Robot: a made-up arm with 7 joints. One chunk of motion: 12 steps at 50 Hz.
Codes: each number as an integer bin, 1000 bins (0 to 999) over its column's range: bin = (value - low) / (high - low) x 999, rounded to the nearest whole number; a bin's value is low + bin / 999 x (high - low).
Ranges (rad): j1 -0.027..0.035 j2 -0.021..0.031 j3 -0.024..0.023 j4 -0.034..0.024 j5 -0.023..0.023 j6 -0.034..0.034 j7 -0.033..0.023
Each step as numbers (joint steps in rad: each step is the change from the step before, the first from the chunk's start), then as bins.
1 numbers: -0.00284 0.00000 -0.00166 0.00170 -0.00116 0.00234 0.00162
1 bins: 389 403 475 615 474 534 618
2 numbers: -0.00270 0.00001 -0.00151 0.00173 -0.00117 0.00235 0.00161
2 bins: 392 404 478 615 474 534 617
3 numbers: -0.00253 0.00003 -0.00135 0.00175 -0.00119 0.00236 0.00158
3 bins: 394 404 481 616 474 534 617
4 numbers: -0.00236 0.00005 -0.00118 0.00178 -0.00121 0.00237 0.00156
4 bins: 397 404 485 616 473 534 617
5 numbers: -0.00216 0.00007 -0.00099 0.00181 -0.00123 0.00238 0.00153
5 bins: 400 405 489 617 473 534 616
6 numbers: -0.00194 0.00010 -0.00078 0.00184 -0.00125 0.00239 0.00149
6 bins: 404 405 494 617 472 535 615
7 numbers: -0.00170 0.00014 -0.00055 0.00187 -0.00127 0.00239 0.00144
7 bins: 408 406 498 618 472 535 614
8 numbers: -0.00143 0.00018 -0.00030 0.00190 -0.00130 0.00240 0.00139
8 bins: 412 407 504 618 471 535 613
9 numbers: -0.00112 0.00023 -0.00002 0.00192 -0.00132 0.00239 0.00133
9 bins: 417 408 510 619 471 535 612
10 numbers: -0.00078 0.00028 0.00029 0.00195 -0.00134 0.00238 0.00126
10 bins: 422 409 516 619 470 534 611
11 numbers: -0.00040 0.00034 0.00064 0.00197 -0.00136 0.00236 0.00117
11 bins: 429 410 524 620 470 534 610
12 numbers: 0.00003 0.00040 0.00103 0.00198 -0.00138 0.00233 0.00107
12 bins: 436 411 532 620 470 534 608
